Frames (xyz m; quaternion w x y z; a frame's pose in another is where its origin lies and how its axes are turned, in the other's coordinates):
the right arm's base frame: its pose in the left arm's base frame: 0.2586 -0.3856 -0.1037 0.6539 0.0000 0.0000 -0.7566
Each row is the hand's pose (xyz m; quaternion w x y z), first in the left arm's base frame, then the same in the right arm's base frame.
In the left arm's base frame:
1: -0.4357 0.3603 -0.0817 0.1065 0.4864 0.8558 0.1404
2: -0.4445 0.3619 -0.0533 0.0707 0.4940 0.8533 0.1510
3: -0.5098 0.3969 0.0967 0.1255 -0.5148 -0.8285 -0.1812
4: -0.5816 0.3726 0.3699 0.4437 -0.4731 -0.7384 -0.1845
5: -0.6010 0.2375 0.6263 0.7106 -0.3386 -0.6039 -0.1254
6: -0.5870 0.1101 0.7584 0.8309 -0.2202 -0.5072 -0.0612
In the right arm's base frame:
1: -0.6375 -0.7950 0.0220 0.0366 0.3294 -0.9276 -0.1724
2: -0.6378 -0.8040 0.0504 0.0680 0.3226 -0.9317 -0.1522
3: -0.6629 -0.8736 0.2004 0.2192 0.2902 -0.9312 -0.0235
4: -0.6285 -0.9412 0.4736 0.4297 0.2493 -0.8408 0.2151
5: -0.4920 -0.9408 0.7300 0.5595 0.2355 -0.6511 0.4556
6: -0.3680 -0.9085 0.8621 0.5897 0.2398 -0.4983 0.5887

